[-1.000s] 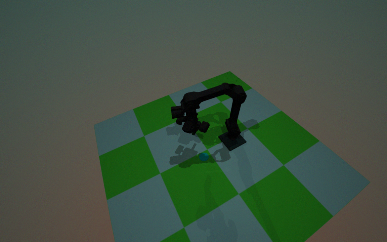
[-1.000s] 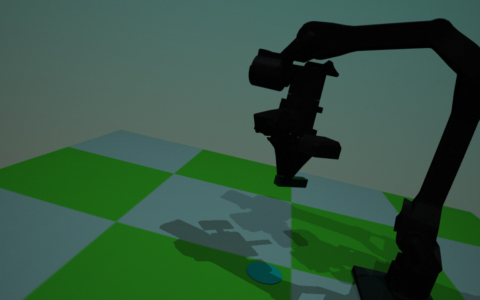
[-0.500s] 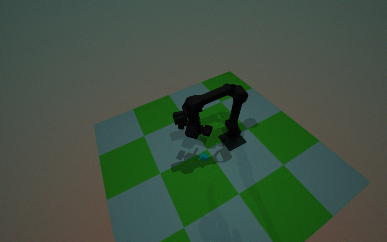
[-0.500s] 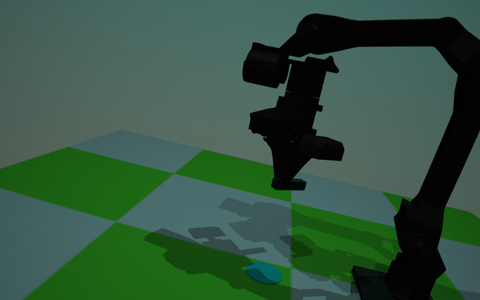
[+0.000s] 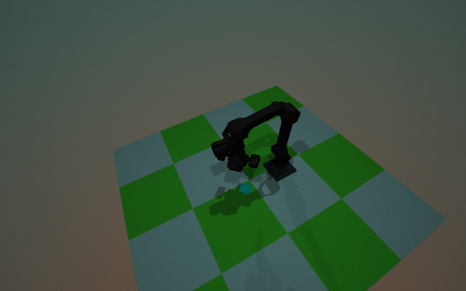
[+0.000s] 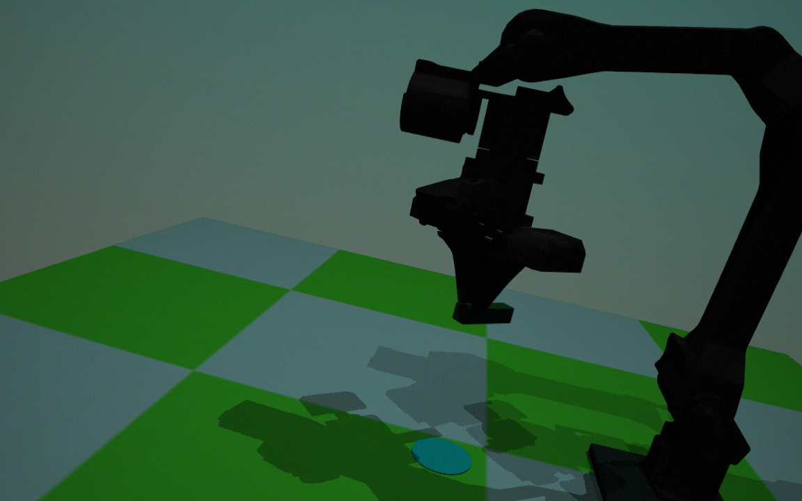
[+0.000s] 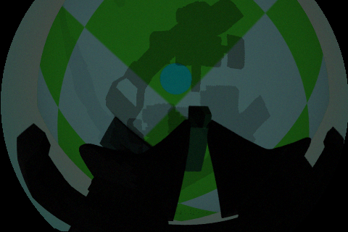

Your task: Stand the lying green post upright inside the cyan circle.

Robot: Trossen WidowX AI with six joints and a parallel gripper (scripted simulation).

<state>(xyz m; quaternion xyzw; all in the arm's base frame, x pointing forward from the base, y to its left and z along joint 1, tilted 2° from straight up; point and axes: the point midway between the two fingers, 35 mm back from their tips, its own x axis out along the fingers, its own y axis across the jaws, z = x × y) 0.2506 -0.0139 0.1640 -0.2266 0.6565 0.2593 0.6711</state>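
Right now my gripper tip is 30 mm to the right of the cyan circle and 140 mm above it. The rest, counted from my gripper tip: green post: 20 mm behind, 10 mm to the right.
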